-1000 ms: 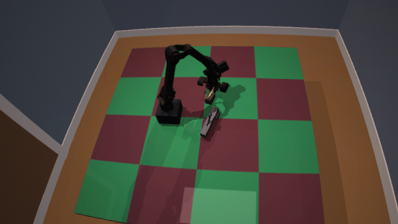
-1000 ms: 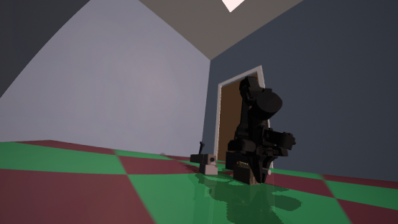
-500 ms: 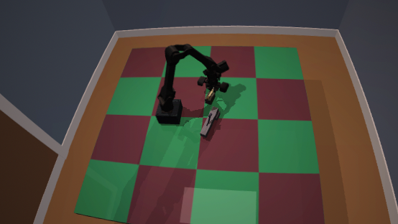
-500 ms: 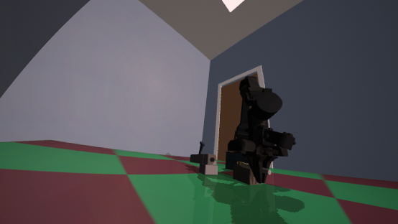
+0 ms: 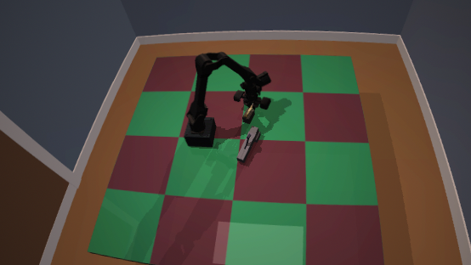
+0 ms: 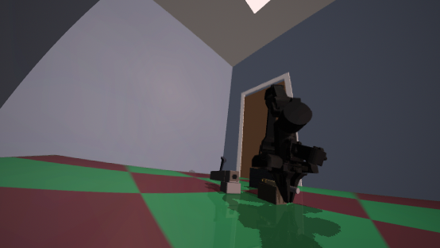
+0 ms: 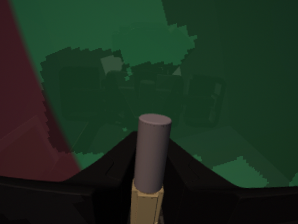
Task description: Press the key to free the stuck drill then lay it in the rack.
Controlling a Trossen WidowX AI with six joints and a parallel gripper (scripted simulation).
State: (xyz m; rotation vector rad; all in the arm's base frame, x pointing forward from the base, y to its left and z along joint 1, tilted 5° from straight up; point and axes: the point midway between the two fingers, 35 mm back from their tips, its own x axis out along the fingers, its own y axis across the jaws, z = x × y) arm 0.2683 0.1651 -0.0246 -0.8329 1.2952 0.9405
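Right now my gripper tip is 4 cm below the drill, 3 cm to the left of it and 2 cm past it. From my gripper tip the other things lie so: key: 24 cm to the right, 7 cm above, 3 cm behind; then grey holder block: 23 cm to the right, 2 cm behind, 2 cm above; then dark rack: 5 cm to the right, 2 cm behind, 1 cm above.
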